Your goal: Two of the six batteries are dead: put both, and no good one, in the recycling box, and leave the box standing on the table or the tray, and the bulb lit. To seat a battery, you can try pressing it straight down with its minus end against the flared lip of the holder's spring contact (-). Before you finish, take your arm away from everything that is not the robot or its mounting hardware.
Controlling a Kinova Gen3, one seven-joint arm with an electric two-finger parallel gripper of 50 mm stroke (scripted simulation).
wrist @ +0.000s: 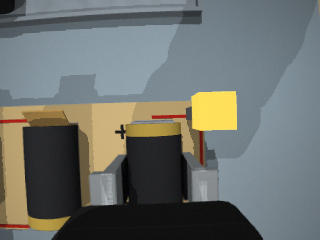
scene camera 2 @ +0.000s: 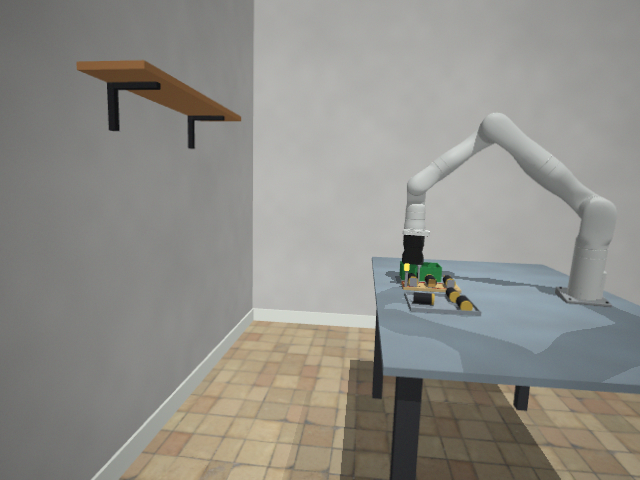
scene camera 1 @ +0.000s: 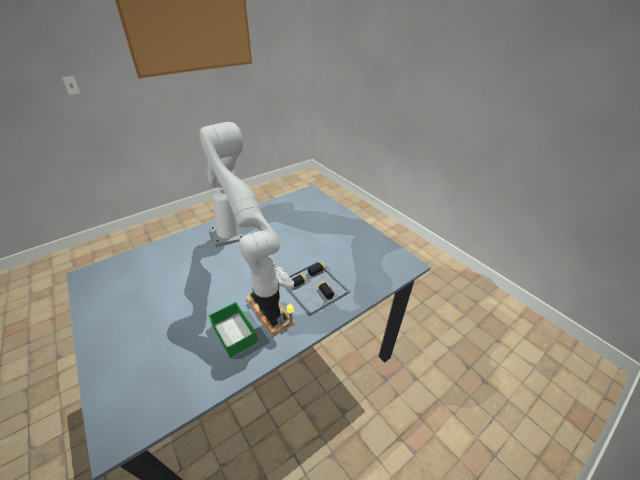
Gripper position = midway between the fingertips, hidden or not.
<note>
In view: my gripper (wrist: pixel 154 169), a tray (scene camera 1: pixel 308 294), a battery (wrist: pixel 51 153) and a battery (wrist: pixel 154 151).
The tray is seen too in scene camera 2 (scene camera 2: pixel 442 304).
</note>
